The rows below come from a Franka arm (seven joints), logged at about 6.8 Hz.
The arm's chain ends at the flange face. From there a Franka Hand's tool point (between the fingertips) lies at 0.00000 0.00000 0.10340 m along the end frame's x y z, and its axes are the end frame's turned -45 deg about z.
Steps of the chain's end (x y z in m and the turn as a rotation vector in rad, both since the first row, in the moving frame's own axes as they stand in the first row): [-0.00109 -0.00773 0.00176 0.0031 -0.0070 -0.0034]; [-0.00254 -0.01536 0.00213 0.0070 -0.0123 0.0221]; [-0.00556 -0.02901 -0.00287 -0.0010 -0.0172 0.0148]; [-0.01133 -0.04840 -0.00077 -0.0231 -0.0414 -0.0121]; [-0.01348 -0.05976 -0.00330 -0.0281 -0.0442 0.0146]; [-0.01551 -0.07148 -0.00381 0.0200 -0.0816 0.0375]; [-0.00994 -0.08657 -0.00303 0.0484 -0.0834 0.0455]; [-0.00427 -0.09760 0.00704 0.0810 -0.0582 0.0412]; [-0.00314 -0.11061 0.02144 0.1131 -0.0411 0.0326]
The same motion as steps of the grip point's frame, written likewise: [0.00441 -0.00697 0.00176 0.0071 -0.0028 -0.0034]; [0.00869 -0.01407 0.00212 0.0136 -0.0037 0.0221]; [0.01526 -0.02564 -0.00289 0.0115 -0.0129 0.0148]; [0.02149 -0.04354 -0.00089 0.0129 -0.0456 -0.0121]; [0.02745 -0.05300 -0.00344 0.0114 -0.0511 0.0146]; [0.03522 -0.06901 -0.00417 0.0718 -0.0436 0.0375]; [0.05185 -0.07792 -0.00351 0.0932 -0.0247 0.0455]; [0.06787 -0.08216 0.00653 0.0984 0.0161 0.0412]; [0.08143 -0.09159 0.02069 0.1090 0.0509 0.0326]
